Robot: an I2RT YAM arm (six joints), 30 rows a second.
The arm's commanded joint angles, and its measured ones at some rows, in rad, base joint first. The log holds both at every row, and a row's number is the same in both.
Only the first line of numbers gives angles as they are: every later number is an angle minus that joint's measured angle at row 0.
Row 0, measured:
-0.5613, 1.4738, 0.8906, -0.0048, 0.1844, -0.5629
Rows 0 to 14, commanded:
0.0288, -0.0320, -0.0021, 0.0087, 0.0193, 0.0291
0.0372, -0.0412, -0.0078, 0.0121, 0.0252, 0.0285
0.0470, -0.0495, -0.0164, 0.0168, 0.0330, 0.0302
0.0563, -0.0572, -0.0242, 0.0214, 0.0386, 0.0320
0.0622, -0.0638, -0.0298, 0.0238, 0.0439, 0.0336
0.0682, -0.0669, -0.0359, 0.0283, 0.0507, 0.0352
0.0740, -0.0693, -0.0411, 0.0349, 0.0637, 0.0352
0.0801, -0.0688, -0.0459, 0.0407, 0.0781, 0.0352
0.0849, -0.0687, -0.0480, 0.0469, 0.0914, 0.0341
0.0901, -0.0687, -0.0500, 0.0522, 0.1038, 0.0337
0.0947, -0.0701, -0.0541, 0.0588, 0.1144, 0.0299
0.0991, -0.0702, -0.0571, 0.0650, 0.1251, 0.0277
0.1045, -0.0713, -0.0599, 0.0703, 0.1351, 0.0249
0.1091, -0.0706, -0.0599, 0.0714, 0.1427, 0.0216
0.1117, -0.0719, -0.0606, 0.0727, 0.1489, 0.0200
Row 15, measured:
0.1056, -0.0591, -0.0576, 0.0298, 0.1057, 0.0164
